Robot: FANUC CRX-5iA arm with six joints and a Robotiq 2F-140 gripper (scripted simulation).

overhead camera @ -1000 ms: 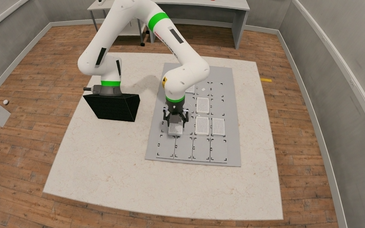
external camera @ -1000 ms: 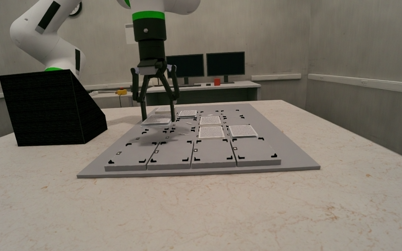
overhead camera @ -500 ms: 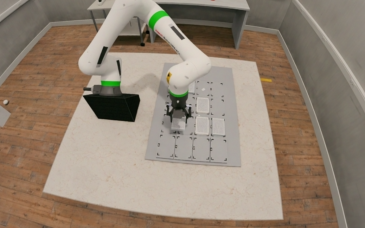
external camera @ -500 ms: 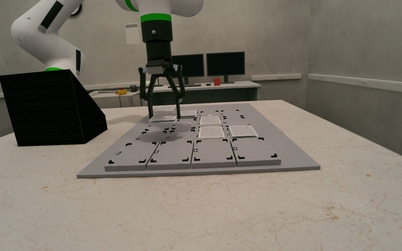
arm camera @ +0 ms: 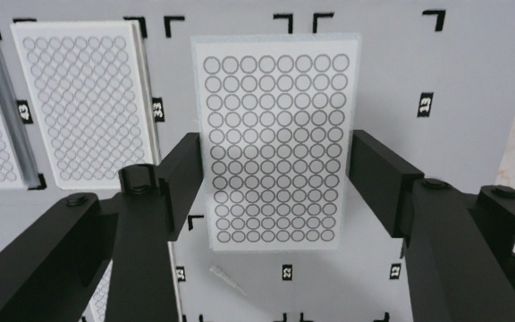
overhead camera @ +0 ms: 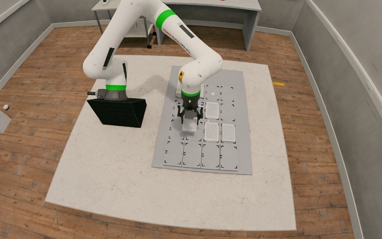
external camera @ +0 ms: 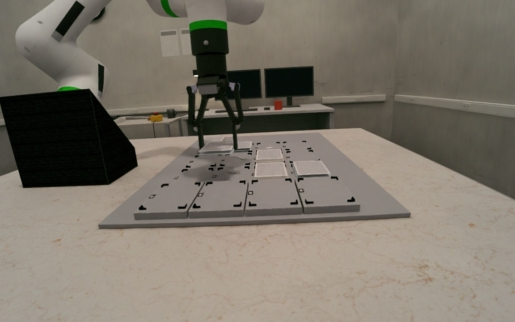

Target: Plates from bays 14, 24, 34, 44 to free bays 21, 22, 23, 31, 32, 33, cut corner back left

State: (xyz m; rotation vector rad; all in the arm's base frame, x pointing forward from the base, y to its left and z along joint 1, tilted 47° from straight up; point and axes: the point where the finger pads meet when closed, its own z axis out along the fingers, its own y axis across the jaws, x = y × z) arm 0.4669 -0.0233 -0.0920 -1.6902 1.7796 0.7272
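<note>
Now: the white square 15 cm ahead of my hand, 30 cm to the left of it and 10 cm below it. From my hand the other things lie so: white peg 12 cm ahead, 6 cm to the left, 10 cm below; white deep-well block 7 cm behind, 31 cm to the left, 8 cm below; white stray piece 5 cm ahead, 15 cm to the left, 9 cm below.
</note>
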